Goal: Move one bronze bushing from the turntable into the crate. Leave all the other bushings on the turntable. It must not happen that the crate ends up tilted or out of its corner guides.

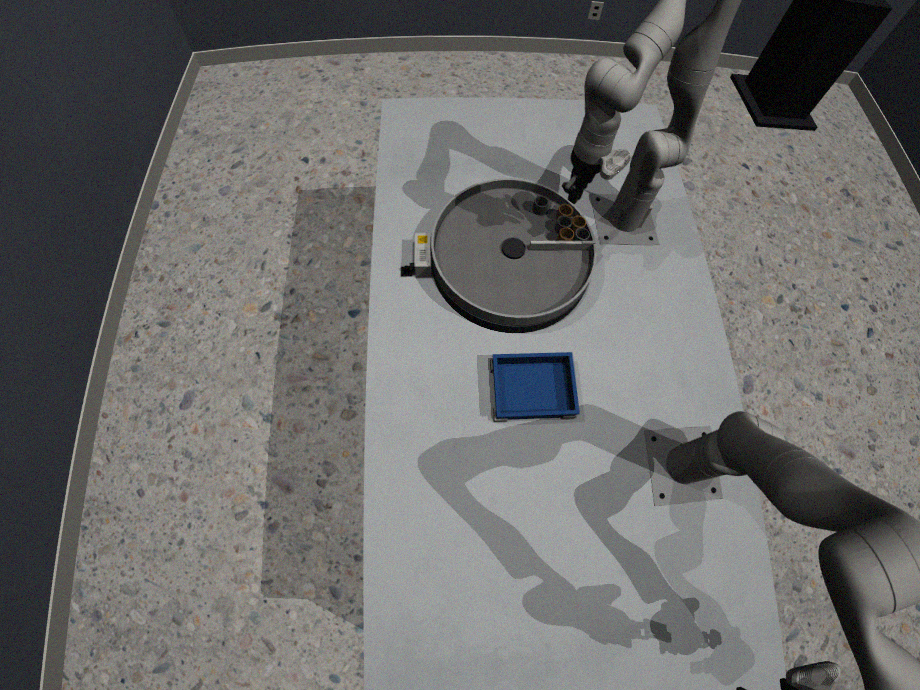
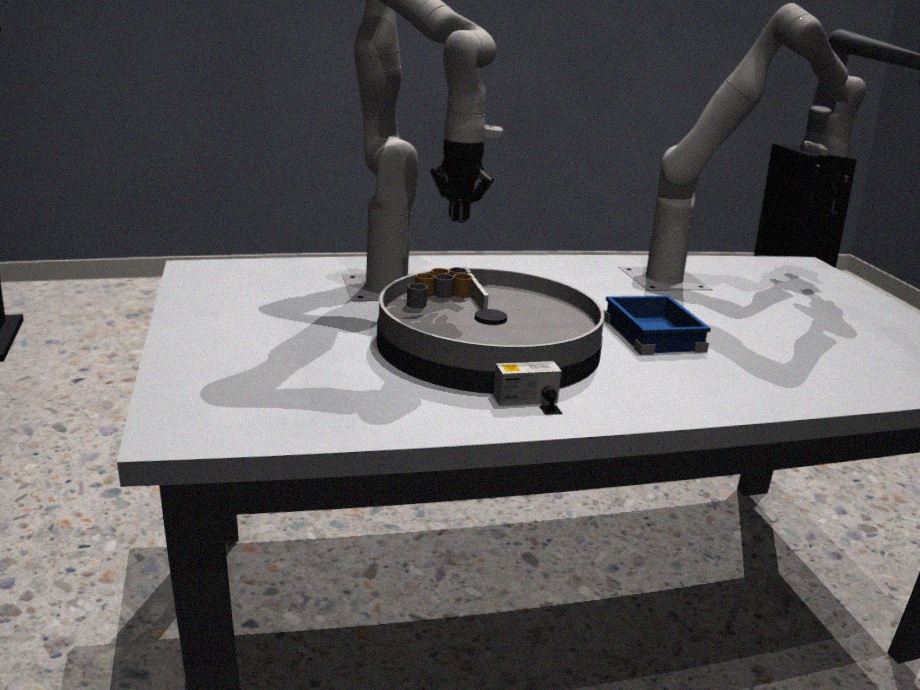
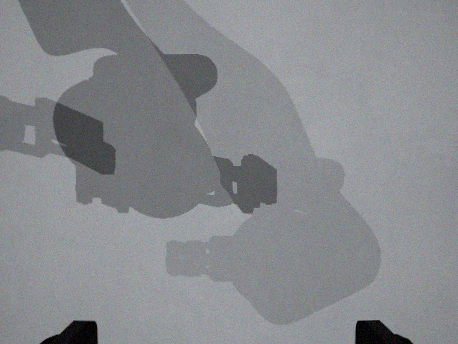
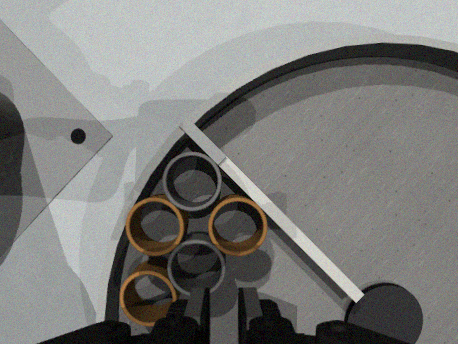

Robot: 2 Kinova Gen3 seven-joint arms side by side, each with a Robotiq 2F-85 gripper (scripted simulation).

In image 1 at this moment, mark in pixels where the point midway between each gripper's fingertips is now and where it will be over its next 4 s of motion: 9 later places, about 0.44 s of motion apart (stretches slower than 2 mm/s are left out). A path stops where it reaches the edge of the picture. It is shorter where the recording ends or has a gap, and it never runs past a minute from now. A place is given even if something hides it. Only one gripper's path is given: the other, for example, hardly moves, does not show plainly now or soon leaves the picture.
My right gripper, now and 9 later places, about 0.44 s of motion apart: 573,199; 573,200; 573,204; 570,209; 567,217; 564,224; 563,226; 562,227; 561,232; 559,235
